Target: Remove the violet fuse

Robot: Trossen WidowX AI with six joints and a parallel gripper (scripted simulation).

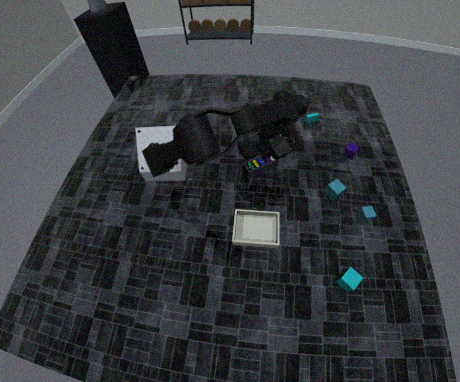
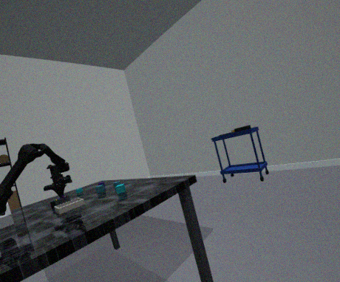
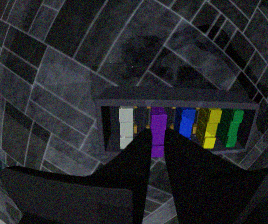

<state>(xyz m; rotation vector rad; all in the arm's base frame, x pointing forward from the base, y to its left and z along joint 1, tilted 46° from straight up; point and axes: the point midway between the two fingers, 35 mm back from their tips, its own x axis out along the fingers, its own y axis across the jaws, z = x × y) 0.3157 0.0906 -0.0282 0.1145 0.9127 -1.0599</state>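
My gripper tip is 240 mm to the left of the tray and 40 mm above it. Round my gripper tip: purple cube (310 mm ahead, 110 mm to the left, 20 mm below); then violet fuse (10 mm below).
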